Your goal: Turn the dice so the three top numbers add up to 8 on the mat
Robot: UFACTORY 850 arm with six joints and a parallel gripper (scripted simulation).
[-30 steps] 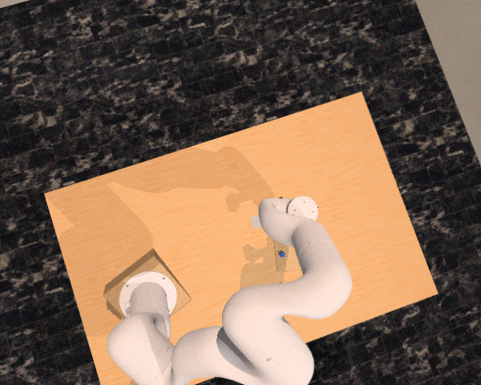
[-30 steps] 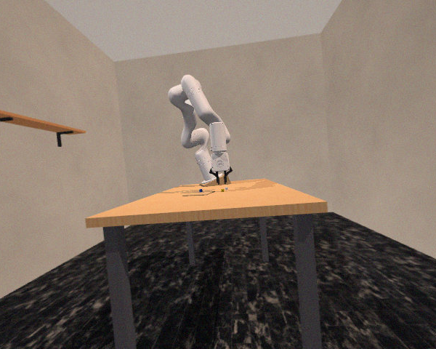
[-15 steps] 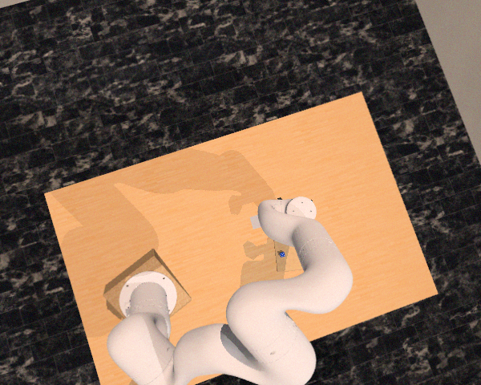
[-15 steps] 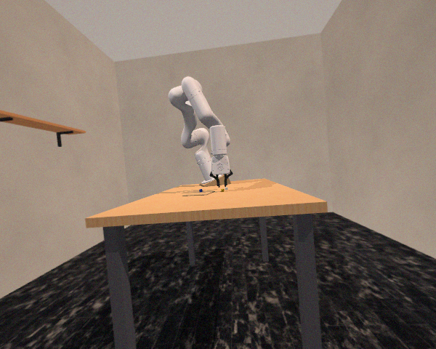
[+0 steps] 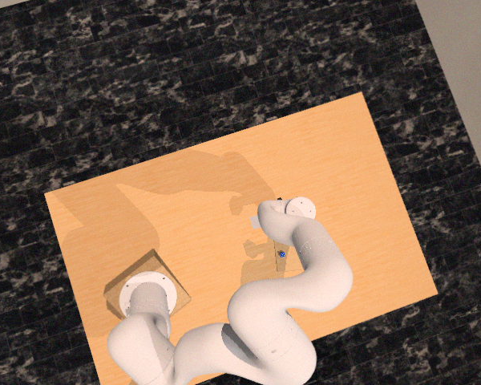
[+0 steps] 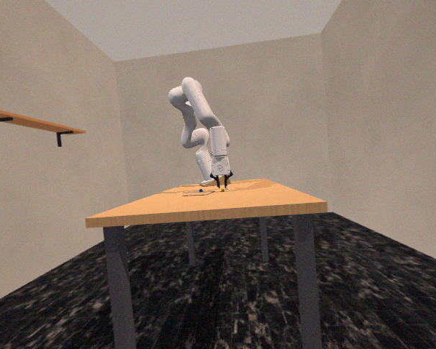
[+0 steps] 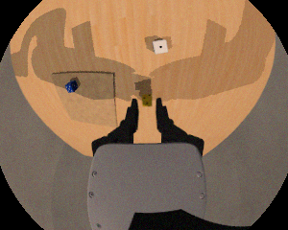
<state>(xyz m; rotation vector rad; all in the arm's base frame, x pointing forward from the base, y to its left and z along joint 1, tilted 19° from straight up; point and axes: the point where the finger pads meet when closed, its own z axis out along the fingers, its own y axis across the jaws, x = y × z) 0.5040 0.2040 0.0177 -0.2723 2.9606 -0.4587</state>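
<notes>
Now: the yellow die 30 mm below my hand. Round my hand: white die 90 mm behind, 10 mm to the left, 30 mm below; then tan mat 20 mm ahead, 130 mm to the right, 40 mm below; then blue die 20 mm behind, 140 mm to the right, 30 mm below.
</notes>
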